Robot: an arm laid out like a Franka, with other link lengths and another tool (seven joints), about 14 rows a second.
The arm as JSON. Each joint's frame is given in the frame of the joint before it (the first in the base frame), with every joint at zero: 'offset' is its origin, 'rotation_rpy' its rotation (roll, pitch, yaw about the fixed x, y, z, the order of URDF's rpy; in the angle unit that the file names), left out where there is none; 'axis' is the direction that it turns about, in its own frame. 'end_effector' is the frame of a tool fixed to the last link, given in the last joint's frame.
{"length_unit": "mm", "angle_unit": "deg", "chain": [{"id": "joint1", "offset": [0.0, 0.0, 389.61], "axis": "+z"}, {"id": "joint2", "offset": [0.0, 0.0, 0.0], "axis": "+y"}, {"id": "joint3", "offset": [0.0, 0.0, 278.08], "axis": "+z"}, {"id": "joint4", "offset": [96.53, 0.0, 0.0], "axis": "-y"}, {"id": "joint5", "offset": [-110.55, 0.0, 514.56], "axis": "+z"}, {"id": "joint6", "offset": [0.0, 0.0, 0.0], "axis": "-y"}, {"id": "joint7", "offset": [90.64, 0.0, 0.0], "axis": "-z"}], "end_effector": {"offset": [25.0, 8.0, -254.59], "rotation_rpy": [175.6, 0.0, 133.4]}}
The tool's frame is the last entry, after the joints.
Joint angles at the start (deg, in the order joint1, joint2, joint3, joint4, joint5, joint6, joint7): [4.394, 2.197, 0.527, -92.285, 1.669, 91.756, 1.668]
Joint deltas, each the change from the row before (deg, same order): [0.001, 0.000, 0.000, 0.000, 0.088, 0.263, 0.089]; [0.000, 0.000, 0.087, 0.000, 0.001, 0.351, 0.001]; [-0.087, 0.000, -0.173, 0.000, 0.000, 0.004, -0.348]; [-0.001, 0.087, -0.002, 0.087, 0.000, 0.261, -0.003]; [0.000, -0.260, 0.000, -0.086, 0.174, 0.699, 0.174]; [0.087, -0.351, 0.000, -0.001, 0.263, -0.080, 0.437]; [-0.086, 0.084, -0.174, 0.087, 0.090, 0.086, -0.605]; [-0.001, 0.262, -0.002, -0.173, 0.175, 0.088, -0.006]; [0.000, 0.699, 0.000, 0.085, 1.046, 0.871, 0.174]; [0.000, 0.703, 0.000, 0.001, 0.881, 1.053, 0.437]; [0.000, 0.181, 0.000, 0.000, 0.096, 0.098, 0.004]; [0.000, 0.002, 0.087, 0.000, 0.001, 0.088, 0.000]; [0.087, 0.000, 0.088, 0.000, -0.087, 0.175, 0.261]
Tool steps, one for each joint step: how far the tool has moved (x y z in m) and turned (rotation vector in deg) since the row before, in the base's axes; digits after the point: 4 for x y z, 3 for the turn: [0.0012, 0.0004, 0.0005, 0.105, -0.252, -0.103]; [0.0015, 0.0012, 0.0006, 0.034, -0.349, 0.075]; [0.0003, -0.0032, 0.0000, 0.007, -0.014, 0.088]; [0.0016, 0.0001, 0.0003, 0.022, -0.260, -0.008]; [0.0024, 0.0008, 0.0038, 0.237, -0.850, -0.210]; [-0.0011, 0.0020, 0.0044, 0.274, -0.232, -0.366]; [0.0010, -0.0026, 0.0001, 0.101, -0.105, 0.335]; [0.0002, 0.0007, -0.0051, 0.147, 0.360, -0.013]; [0.0049, 0.0047, -0.0060, 1.056, -0.163, -0.305]; [0.0055, 0.0038, -0.0067, 0.892, -0.248, -0.591]; [0.0006, 0.0004, -0.0021, 0.089, 0.091, -0.021]; [0.0003, 0.0011, 0.0002, 0.013, -0.085, 0.080]; [0.0006, 0.0018, 0.0003, -0.070, -0.161, -0.090]
